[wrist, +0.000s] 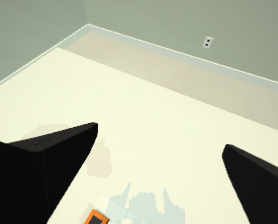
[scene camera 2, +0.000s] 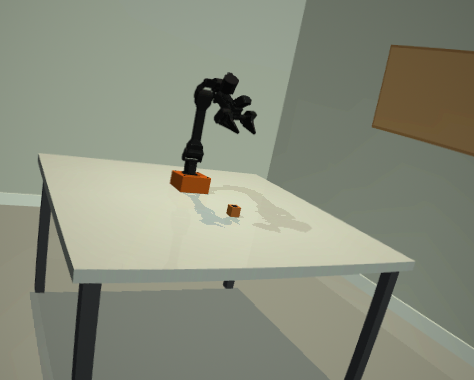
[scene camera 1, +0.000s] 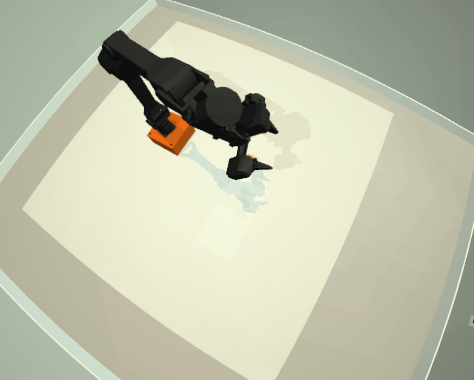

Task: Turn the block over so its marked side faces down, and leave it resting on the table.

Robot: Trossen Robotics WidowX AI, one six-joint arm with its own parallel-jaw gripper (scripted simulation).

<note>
The gripper (scene camera 1: 274,150) is open, holding nothing.
The gripper also shows in the wrist view (wrist: 159,139) and in scene camera 2 (scene camera 2: 246,133).
</note>
